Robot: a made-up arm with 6 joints.
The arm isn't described. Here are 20 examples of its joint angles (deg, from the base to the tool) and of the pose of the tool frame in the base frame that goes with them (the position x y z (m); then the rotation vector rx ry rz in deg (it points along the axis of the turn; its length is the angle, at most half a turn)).
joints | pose
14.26 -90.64 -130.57 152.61 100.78 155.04 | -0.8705 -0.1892 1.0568 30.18 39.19 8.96
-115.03 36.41 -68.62 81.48 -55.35 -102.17 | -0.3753 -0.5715 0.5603 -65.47 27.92 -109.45
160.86 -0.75 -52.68 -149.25 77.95 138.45 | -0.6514 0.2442 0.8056 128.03 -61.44 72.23
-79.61 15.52 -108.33 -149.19 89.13 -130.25 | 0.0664 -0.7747 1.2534 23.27 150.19 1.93
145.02 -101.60 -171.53 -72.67 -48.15 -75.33 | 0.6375 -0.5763 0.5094 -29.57 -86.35 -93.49
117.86 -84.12 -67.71 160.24 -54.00 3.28 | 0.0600 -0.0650 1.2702 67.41 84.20 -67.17
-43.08 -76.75 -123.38 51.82 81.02 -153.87 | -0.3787 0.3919 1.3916 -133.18 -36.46 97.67
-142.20 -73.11 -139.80 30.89 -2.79 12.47 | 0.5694 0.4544 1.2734 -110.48 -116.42 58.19
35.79 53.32 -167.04 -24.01 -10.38 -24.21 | 0.6271 0.4751 1.2740 6.58 -125.79 52.13
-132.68 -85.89 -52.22 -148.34 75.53 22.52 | -0.0626 0.0215 1.3545 115.81 -92.07 47.94
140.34 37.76 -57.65 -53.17 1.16 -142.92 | -0.5091 0.3445 0.4075 14.98 16.27 -37.38
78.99 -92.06 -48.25 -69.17 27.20 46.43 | -0.0213 0.0125 1.2991 67.23 -109.34 27.09
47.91 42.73 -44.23 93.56 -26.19 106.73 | 0.3289 0.2080 0.3488 26.74 -38.82 -160.18
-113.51 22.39 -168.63 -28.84 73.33 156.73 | -0.2642 -0.4723 1.5675 -3.33 83.78 49.07
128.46 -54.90 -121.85 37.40 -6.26 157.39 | 0.2430 -0.2698 1.5568 -35.71 -169.91 13.04
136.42 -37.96 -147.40 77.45 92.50 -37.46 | 0.1320 -0.3065 1.5800 -96.32 -8.49 -87.66
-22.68 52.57 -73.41 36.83 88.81 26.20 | 0.5349 -0.1829 0.3212 29.44 71.38 -79.83
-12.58 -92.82 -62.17 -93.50 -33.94 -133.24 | -0.1622 0.0868 1.2996 138.90 -48.85 -22.20
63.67 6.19 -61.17 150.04 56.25 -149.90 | 0.2752 0.6292 0.7852 94.53 -63.39 54.38
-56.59 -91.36 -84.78 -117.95 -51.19 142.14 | -0.1334 0.2989 1.2719 -15.86 -123.77 20.45
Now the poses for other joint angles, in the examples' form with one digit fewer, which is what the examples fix.
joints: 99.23 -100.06 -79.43 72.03 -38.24 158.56
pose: 0.151 -0.441 1.247 -18.3 -138.7 8.9
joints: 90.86 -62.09 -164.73 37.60 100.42 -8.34
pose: -0.083 -0.729 1.276 119.3 -81.1 95.6
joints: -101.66 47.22 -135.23 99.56 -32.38 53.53
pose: -0.294 -0.863 1.002 -17.4 87.2 45.4
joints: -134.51 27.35 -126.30 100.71 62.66 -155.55
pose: -0.564 -0.659 1.202 -85.9 -46.0 -8.1
